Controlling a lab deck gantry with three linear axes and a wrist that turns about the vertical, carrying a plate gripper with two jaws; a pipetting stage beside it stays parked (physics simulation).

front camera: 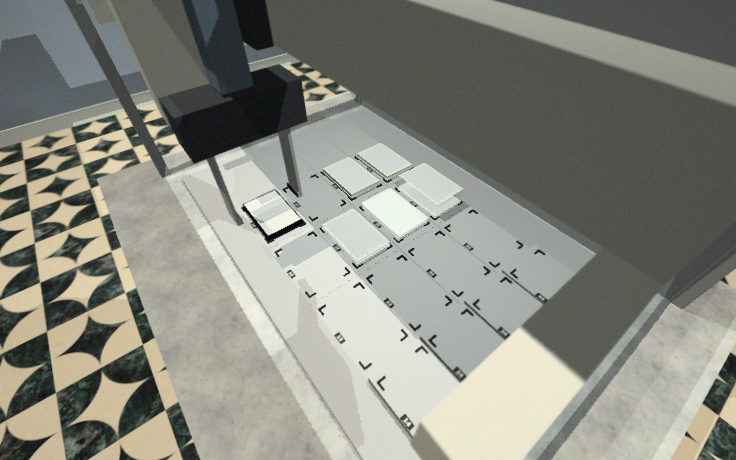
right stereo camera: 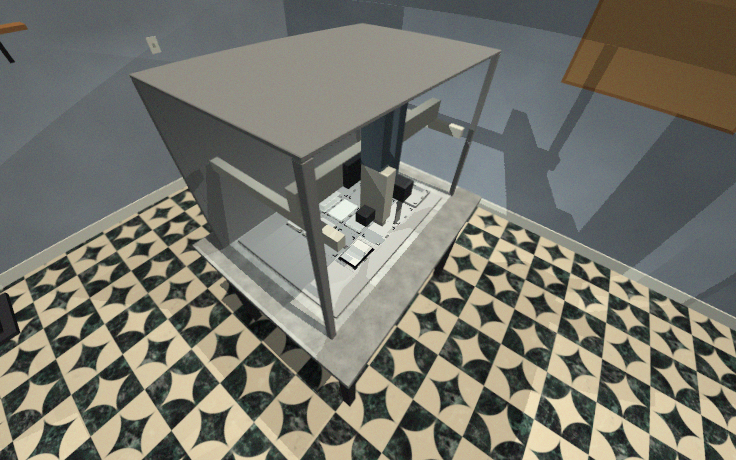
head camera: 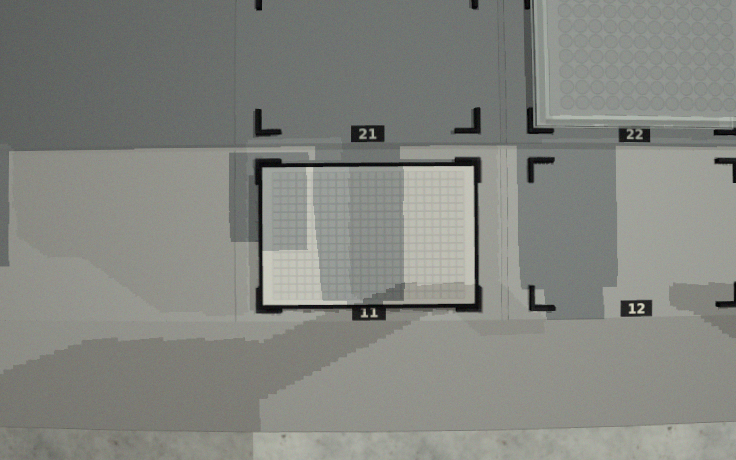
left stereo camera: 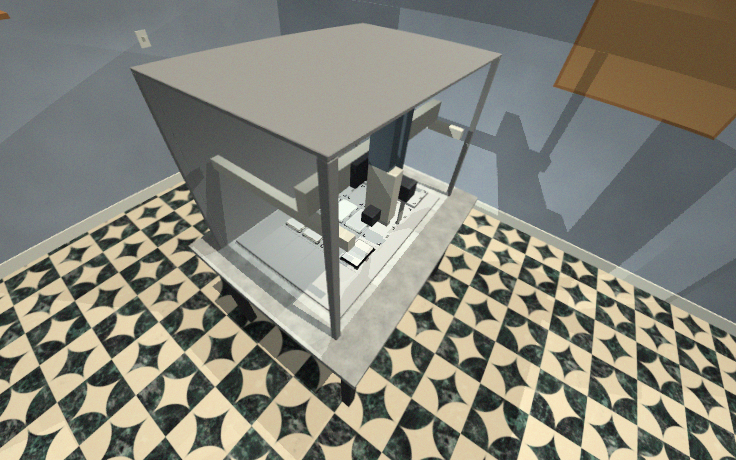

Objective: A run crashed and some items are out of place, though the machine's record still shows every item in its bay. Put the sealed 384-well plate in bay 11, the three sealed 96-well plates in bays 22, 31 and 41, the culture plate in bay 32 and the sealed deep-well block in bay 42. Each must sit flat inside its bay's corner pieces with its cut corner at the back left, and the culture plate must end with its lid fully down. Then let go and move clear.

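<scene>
The sealed 384-well plate, black with a pale top, lies inside the bay 11 corners. Its cut corner is not clear. One sealed 96-well plate is at bay 22; two others are at bays 31 and 41. The whitish culture plate is at bay 32; its lid looks level, but whether it is fully down I cannot tell. The translucent deep-well block stands at bay 42. My gripper is open and empty, high above the deck's front row.
The beige column stands over the deck beside the dark blue gantry column. A beige rail end crosses the lower right of the front view. Grey posts carry the roof.
</scene>
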